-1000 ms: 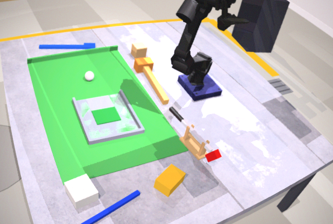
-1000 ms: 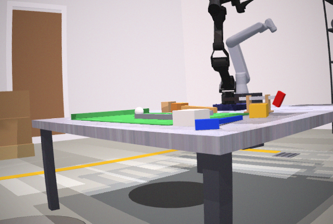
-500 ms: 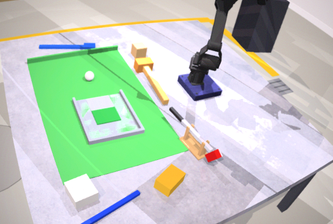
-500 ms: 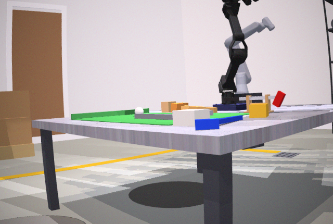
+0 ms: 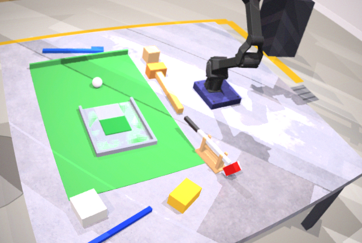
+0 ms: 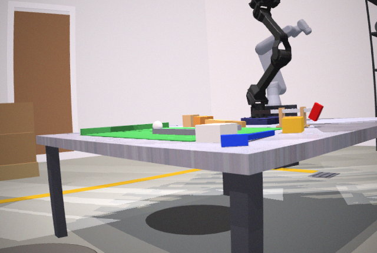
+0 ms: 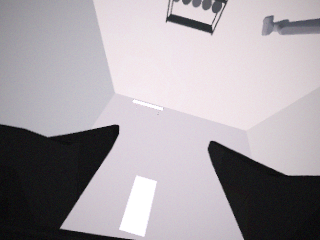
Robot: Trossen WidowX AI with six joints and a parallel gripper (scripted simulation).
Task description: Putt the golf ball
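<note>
Now: the red putter 64 cm below my gripper tip, 30 cm to the left of it and 30 cm ahead of it. Round my gripper tip: yellow block (68 cm below, 46 cm to the left, 45 cm ahead); tan block (67 cm below, 35 cm ahead, 33 cm to the right); wooden putter stand (67 cm below, 31 cm to the left, 30 cm ahead).
</note>
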